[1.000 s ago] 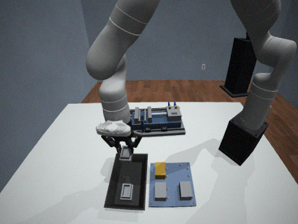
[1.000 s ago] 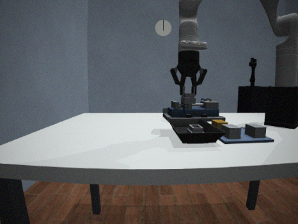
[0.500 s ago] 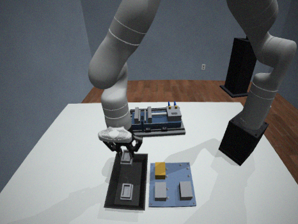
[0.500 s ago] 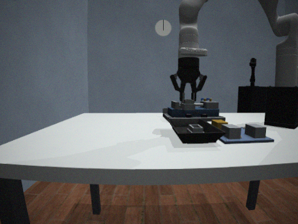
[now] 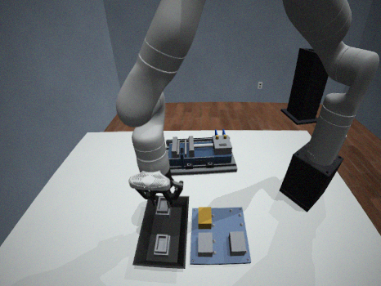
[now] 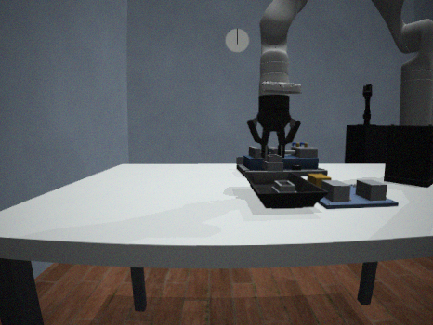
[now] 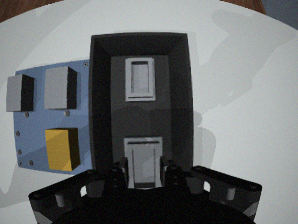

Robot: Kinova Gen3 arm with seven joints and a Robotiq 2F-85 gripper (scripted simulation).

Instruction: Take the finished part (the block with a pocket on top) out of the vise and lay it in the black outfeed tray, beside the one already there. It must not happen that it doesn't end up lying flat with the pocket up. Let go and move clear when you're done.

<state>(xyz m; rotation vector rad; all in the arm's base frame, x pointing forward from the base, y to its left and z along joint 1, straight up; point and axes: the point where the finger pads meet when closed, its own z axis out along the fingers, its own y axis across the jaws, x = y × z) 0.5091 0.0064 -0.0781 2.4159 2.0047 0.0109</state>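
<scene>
Right now my hand is 12 cm past the yellow block, 3 cm to the right of it and 8 cm above it. Round my hand: blue plate: 15 cm behind, 8 cm to the left, 10 cm below; blue vise: 16 cm behind, 28 cm to the right, 6 cm below.
</scene>
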